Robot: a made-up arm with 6 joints. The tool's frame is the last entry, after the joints.
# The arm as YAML. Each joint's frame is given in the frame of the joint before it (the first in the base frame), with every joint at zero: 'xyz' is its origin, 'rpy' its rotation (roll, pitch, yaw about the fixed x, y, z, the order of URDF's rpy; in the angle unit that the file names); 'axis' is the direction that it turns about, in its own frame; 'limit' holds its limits. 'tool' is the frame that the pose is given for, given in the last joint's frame.
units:
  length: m
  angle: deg
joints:
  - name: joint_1
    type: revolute
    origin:
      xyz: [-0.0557, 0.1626, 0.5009]
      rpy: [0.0, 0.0, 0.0]
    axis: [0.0, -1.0, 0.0]
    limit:
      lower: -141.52
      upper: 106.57
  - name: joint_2
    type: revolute
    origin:
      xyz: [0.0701, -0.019, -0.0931]
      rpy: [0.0, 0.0, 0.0]
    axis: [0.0, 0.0, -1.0]
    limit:
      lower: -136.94
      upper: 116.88
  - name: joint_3
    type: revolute
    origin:
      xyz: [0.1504, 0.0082, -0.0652]
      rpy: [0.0, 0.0, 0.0]
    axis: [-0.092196, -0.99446, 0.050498]
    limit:
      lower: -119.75
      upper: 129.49
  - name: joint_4
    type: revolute
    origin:
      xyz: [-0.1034, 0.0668, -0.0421]
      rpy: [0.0, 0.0, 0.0]
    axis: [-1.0, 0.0, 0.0]
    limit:
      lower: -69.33
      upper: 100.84
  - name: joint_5
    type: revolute
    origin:
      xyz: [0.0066, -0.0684, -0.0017]
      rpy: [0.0, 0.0, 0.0]
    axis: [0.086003, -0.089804, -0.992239]
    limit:
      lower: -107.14
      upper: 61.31
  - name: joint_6
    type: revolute
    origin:
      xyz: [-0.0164, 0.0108, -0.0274]
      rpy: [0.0, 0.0, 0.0]
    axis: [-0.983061, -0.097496, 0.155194]
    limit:
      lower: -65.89
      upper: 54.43
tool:
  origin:
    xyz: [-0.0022, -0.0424, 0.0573]
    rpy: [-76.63, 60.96, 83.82]
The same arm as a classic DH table. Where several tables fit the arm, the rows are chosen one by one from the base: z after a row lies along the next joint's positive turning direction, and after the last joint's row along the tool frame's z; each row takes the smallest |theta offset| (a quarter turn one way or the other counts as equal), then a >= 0, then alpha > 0; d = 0 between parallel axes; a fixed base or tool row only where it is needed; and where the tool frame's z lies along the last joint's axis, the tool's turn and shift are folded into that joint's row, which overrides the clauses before.
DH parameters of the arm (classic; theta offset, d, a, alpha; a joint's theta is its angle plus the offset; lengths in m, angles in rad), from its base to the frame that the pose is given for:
base (fixed): 0 0.5009 -0.0557 1.5708
joint_1: 0 -0.1436 0.0701 1.5708
joint_2: 0.0924 0.1572 0.149 -1.6213
joint_3: -1.5661 -0.0912 0.0387 1.4785
joint_4: -1.5313 0.1039 -0.068 -1.6569
joint_5: -0.1144 0.0367 0.0153 1.8026
joint_6: 1.5465 0.1387 -0.0522 0.4101
tool (fixed): -0.6275 -0.1156 0 0
Joint limits (rad, base to tool): -2.47..1.86 -2.3901..2.0399 -2.09..2.26 -1.21..1.76 -1.8699..1.0701 -1.15..0.95

